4 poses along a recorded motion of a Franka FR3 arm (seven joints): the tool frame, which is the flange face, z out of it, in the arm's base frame.
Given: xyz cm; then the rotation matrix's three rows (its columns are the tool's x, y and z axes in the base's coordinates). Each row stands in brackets.
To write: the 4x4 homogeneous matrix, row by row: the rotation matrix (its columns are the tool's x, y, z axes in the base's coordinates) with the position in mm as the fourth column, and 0 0 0 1 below. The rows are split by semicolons. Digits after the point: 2 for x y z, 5 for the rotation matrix.
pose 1, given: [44.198, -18.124, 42.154], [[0.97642, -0.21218, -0.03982], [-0.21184, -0.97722, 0.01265], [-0.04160, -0.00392, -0.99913]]
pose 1, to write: 0.97642, -0.21218, -0.03982, 441.98; -0.21184, -0.97722, 0.01265, -181.24; -0.04160, -0.00392, -0.99913, 421.54; 0, 0, 0, 1
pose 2, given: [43.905, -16.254, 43.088], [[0.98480, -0.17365, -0.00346], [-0.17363, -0.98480, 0.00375], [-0.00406, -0.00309, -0.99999]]
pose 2, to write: 0.98480, -0.17365, -0.00346, 439.05; -0.17363, -0.98480, 0.00375, -162.54; -0.00406, -0.00309, -0.99999, 430.88; 0, 0, 0, 1
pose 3, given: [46.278, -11.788, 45.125], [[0.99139, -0.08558, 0.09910], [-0.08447, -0.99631, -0.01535], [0.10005, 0.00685, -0.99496]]
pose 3, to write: 0.99139, -0.08558, 0.09910, 462.78; -0.08447, -0.99631, -0.01535, -117.88; 0.10005, 0.00685, -0.99496, 451.25; 0, 0, 0, 1
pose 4, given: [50.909, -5.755, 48.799], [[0.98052, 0.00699, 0.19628], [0.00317, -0.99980, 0.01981], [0.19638, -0.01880, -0.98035]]
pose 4, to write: 0.98052, 0.00699, 0.19628, 509.09; 0.00317, -0.99980, 0.01981, -57.55; 0.19638, -0.01880, -0.98035, 487.99; 0, 0, 0, 1
